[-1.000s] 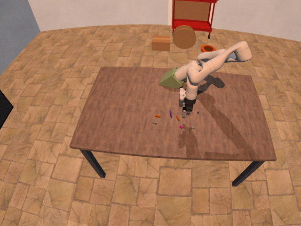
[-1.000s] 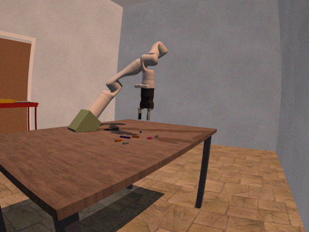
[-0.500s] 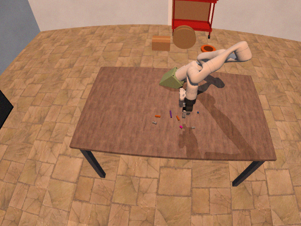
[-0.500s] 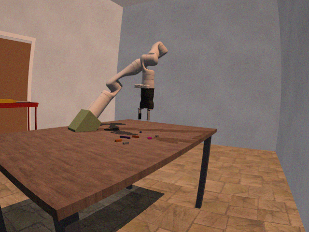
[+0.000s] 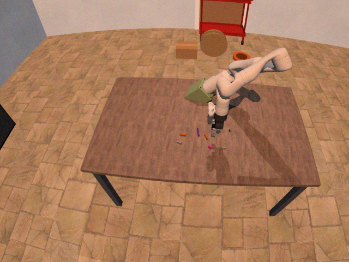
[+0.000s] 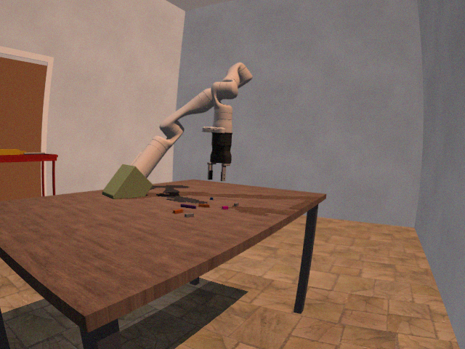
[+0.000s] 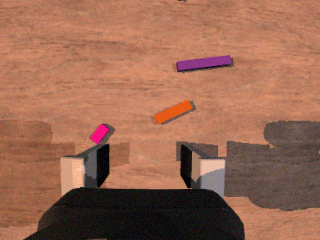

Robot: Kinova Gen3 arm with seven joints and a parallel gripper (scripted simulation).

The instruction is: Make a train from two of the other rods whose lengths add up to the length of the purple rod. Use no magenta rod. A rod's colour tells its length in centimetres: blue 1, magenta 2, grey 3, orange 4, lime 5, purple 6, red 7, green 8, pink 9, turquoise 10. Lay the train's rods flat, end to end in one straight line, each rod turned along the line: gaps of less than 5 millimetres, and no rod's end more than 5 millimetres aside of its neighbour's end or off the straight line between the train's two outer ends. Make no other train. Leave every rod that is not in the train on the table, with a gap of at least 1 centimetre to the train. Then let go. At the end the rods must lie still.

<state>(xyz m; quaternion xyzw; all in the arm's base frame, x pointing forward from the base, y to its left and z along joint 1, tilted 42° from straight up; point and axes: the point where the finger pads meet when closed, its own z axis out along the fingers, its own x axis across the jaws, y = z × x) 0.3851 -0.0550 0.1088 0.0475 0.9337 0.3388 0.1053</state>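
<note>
Right now my hand is 4 cm past the orange rod, 19 cm to the left of it and 11 cm above it. Also, from my hand: magenta rod (5 cm ahead, 1 cm to the right, 11 cm below); purple rod (6 cm behind, 9 cm to the right, 11 cm below); blue rod (9 cm behind, 12 cm to the left, 11 cm below).
</note>
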